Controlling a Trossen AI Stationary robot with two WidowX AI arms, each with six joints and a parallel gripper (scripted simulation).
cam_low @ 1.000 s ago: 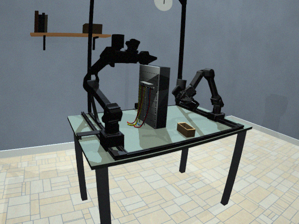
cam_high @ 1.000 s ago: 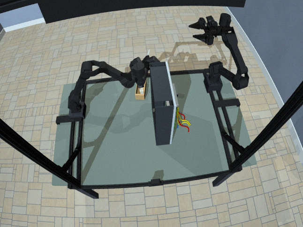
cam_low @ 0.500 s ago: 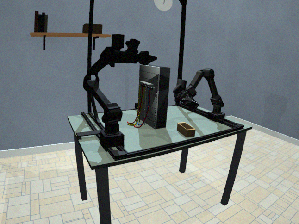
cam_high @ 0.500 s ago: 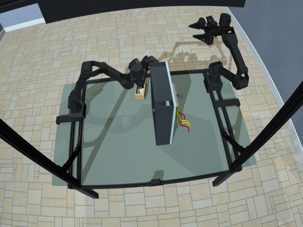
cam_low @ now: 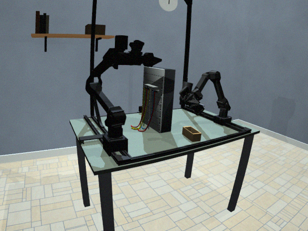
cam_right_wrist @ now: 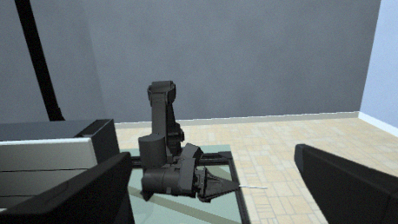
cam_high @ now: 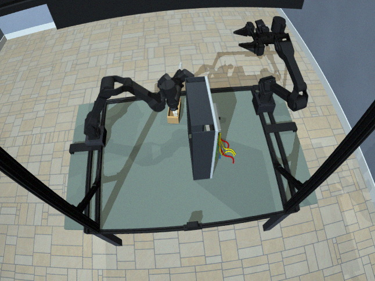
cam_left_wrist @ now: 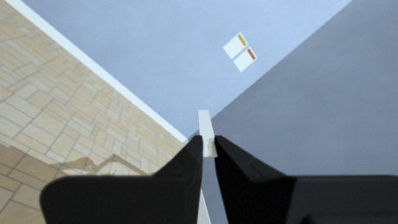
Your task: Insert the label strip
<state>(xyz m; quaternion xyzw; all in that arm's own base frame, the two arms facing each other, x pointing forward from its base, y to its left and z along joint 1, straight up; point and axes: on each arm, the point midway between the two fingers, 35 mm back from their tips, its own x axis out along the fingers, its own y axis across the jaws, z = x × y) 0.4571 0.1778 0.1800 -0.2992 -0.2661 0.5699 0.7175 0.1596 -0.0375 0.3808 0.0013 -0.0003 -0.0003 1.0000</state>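
The blue-white label strip is 50 mm ahead of my left hand and 20 mm to the right of it. Round my left hand: box 220 mm below, 50 mm behind, 40 mm to the left.
Right now my right hand is 110 mm short of the blue-white label strip, 270 mm to the right of it and 220 mm above it. From my right hand the other things lie so: box: 10 mm ahead, 330 mm to the left, 440 mm below.
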